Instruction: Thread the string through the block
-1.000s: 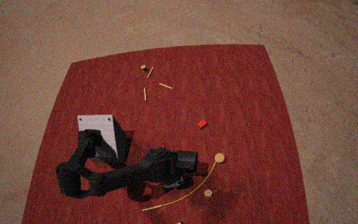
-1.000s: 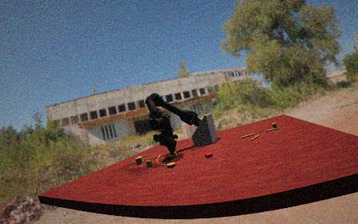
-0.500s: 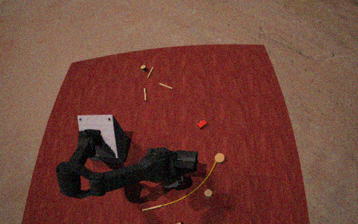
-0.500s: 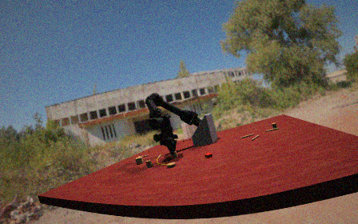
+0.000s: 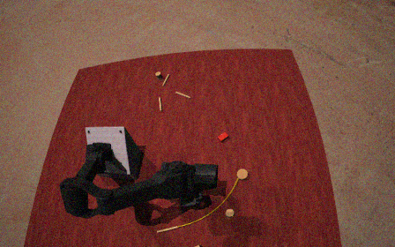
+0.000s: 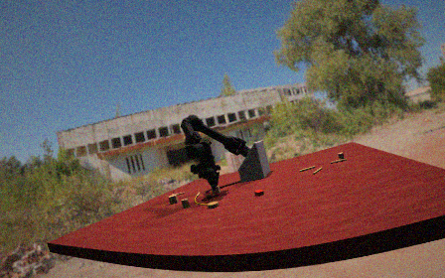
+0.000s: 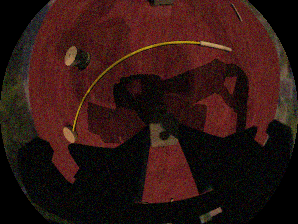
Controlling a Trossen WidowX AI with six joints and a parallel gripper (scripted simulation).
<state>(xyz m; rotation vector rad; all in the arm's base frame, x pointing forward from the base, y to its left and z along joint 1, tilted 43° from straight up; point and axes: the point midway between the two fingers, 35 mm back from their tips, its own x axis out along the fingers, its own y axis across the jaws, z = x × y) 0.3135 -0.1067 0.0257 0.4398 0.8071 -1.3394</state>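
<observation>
Right now the thin wooden stick is 6 cm behind my gripper tip, 14 cm to the right of it and 2 cm below it. Round my gripper tip: red cube 11 cm ahead, 23 cm to the left, 2 cm below; then round wooden button 18 cm ahead, 8 cm to the left, 2 cm below.
</observation>
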